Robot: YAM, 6 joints.
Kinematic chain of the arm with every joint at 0, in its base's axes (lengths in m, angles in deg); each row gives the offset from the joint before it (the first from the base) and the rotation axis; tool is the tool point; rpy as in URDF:
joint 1: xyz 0 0 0.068 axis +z
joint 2: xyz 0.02 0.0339 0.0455 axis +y
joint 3: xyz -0.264 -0.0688 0 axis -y
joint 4: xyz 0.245 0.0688 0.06 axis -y
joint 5: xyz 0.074 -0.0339 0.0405 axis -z
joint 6: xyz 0.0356 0 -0.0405 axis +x
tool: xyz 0 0 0 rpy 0 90 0
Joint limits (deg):
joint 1: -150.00..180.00
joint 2: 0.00..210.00
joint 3: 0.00..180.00
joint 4: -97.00..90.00
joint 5: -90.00..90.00
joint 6: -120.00..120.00
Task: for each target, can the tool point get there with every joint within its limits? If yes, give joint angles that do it. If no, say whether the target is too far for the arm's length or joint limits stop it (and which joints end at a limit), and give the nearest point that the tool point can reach.
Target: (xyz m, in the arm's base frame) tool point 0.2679 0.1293 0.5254
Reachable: yes | joints 31.62 83.12 90.86 30.46 58.34 76.49
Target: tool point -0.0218 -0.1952 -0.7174
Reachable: no: too far | nearest point -0.0246 -0.2203 -0.3793 | short by 0.339 m
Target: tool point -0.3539 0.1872 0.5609
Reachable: yes | joints 152.66 107.62 131.82 -2.42 6.04 -86.52
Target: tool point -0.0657 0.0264 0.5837
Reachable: yes | joints -14.65 43.32 119.61 -56.45 -14.55 -90.51
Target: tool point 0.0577 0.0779 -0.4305
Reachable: no: joint limits stop it (at a limit: joint 2) | nearest point 0.0736 0.0993 -0.3581 | short by 0.077 m
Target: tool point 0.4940 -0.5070 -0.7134
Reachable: no: too far | nearest point 0.3127 -0.3210 -0.3204 | short by 0.471 m
